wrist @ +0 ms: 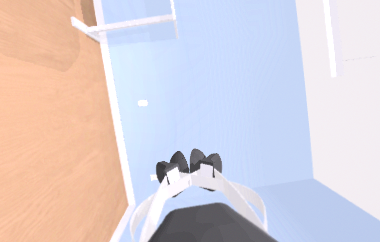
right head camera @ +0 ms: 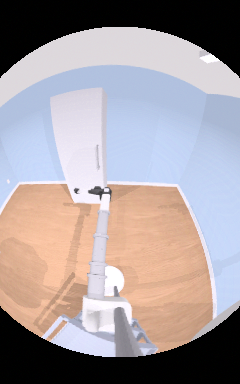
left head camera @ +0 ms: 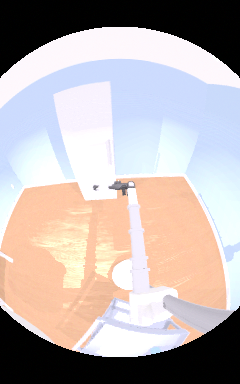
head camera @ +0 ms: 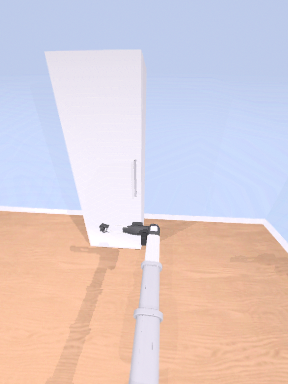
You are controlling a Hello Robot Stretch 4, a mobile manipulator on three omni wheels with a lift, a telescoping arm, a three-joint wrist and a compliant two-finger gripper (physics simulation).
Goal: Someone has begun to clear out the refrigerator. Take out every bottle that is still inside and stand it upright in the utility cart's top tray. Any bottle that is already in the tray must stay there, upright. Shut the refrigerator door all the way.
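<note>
The tall white refrigerator (head camera: 102, 125) (left head camera: 87, 125) (right head camera: 77, 130) stands against the far wall. Its front looks flush with the body, with no gap visible. The inside and any bottles in it are hidden. Its upright handle (head camera: 135, 178) (right head camera: 97, 157) is near the front's right edge. My gripper (head camera: 104, 228) (left head camera: 95, 187) (right head camera: 76, 190) (wrist: 188, 163) points left across the refrigerator's lower front, below the handle. Its fingertips are nearly together with nothing between them. Contact with the door cannot be told. The blue-grey utility cart (left head camera: 102, 319) shows partly at the bottom; no bottle can be made out clearly.
My extended arm (head camera: 149, 290) (left head camera: 136, 240) (right head camera: 99, 245) reaches over the wooden floor toward the refrigerator. A round white shape (left head camera: 121, 274) (right head camera: 115, 280) lies beside the arm's near part. Blue walls with white skirting surround the floor. A white frame (wrist: 132, 23) stands near a wall in the wrist view.
</note>
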